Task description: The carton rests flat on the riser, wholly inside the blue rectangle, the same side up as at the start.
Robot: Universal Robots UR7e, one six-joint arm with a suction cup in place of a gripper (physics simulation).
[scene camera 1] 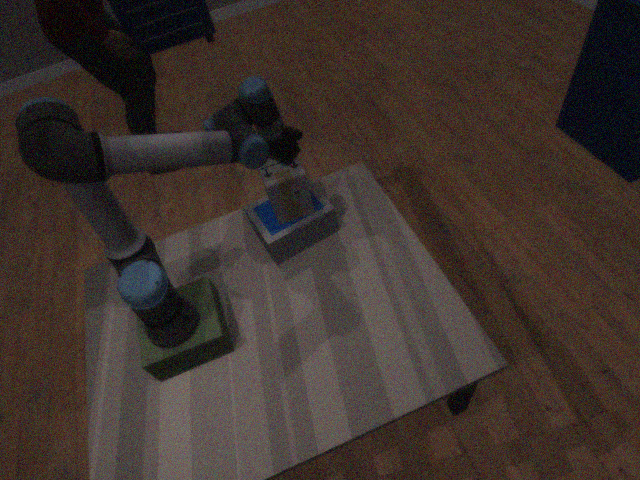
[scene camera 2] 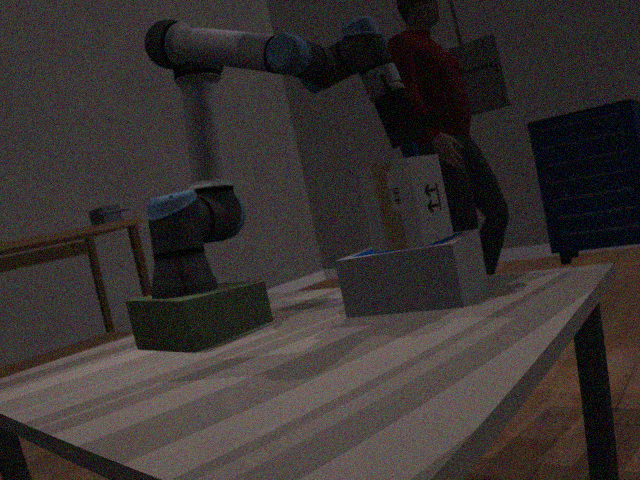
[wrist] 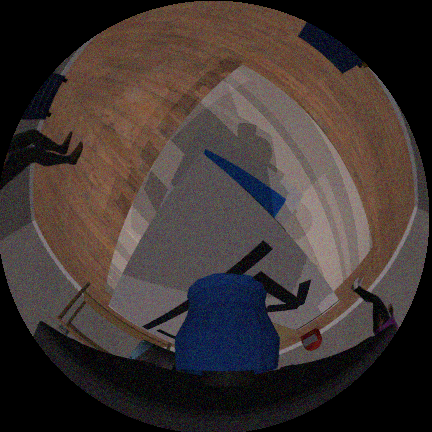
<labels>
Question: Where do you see a riser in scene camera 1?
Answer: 282, 242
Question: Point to a carton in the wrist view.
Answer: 208, 223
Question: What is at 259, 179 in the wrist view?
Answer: A riser.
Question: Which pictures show the riser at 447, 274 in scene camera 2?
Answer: Scene camera 1, scene camera 2 and the wrist view: all of them.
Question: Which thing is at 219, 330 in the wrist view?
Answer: My suction cup.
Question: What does my suction cup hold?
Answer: A carton.
</labels>
